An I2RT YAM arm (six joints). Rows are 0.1 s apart.
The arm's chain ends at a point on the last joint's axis. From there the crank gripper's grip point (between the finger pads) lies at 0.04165 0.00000 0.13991 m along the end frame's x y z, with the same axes.
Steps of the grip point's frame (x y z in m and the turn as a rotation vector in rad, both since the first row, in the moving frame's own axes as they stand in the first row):
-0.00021, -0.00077, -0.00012, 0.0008, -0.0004, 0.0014
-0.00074, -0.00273, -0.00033, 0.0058, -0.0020, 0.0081
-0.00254, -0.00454, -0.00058, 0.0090, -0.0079, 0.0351
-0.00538, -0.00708, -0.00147, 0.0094, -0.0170, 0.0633
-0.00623, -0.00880, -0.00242, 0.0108, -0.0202, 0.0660
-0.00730, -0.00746, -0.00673, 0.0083, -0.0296, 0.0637
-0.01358, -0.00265, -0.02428, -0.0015, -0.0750, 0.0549
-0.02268, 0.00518, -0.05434, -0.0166, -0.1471, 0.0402
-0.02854, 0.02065, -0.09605, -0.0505, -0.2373, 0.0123
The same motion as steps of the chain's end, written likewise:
-0.00015, -0.00072, -0.00014, 0.0008, -0.0004, 0.0014
-0.00046, -0.00225, -0.00041, 0.0058, -0.0020, 0.0081
-0.00143, -0.00472, -0.00091, 0.0090, -0.0079, 0.0351
-0.00296, -0.00832, -0.00216, 0.0094, -0.0170, 0.0633
-0.00336, -0.00994, -0.00324, 0.0108, -0.0202, 0.0660
-0.00310, -0.00881, -0.00791, 0.0083, -0.0296, 0.0637
-0.00292, -0.00486, -0.02700, -0.0015, -0.0750, 0.0549
-0.00165, 0.00156, -0.05890, -0.0166, -0.1471, 0.0402
0.00555, 0.01310, -0.10173, -0.0505, -0.2373, 0.0123

